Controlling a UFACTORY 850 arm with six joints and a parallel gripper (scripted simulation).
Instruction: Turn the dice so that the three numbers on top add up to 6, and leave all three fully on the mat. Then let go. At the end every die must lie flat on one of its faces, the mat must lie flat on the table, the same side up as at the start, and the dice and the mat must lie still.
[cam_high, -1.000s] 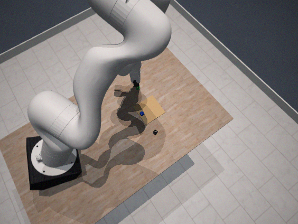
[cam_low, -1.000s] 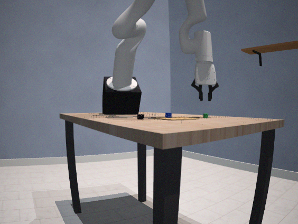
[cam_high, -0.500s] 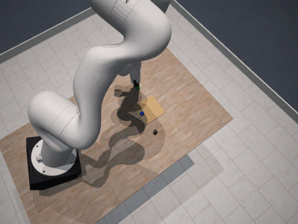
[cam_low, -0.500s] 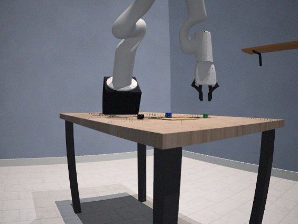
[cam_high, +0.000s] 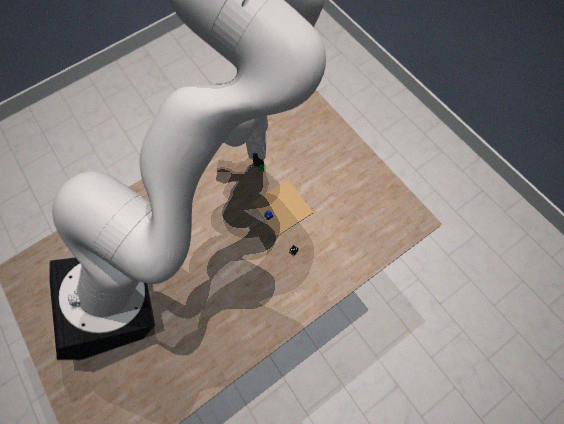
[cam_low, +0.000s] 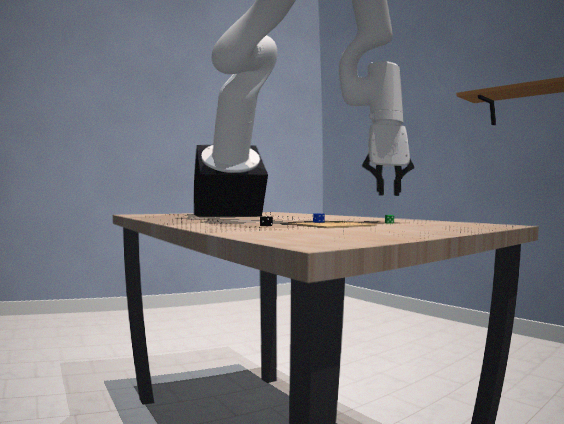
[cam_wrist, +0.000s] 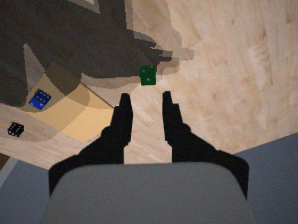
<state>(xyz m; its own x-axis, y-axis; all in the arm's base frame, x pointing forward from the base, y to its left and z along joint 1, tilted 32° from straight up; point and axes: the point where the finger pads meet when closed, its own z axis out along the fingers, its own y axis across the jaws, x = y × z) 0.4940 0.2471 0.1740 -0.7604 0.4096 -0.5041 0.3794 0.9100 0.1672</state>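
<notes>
The green die is 8 cm below my hand. Round my hand: blue die 5 cm behind, 17 cm to the right, 7 cm below; black die 3 cm behind, 30 cm to the right, 8 cm below; tan mat 16 cm to the right, 9 cm below.
</notes>
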